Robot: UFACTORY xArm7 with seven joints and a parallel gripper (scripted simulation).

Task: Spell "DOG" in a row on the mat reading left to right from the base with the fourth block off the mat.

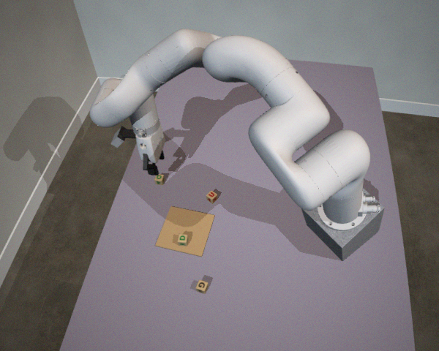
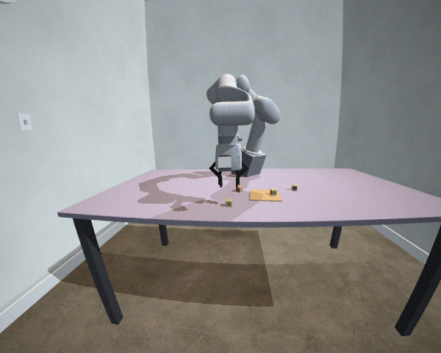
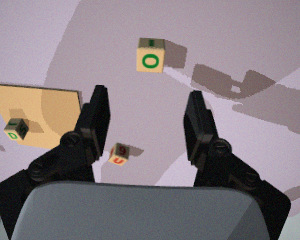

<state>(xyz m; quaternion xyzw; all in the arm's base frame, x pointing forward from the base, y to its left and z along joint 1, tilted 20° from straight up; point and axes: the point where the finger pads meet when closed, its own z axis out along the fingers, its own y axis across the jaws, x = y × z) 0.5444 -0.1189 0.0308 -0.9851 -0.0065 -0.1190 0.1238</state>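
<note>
The O block is 9 cm below my hand. Also, from my hand: G block 22 cm behind, 32 cm to the left, 9 cm below; mat 13 cm behind, 16 cm to the left, 10 cm below; D block 13 cm behind, 20 cm to the left, 8 cm below.
</note>
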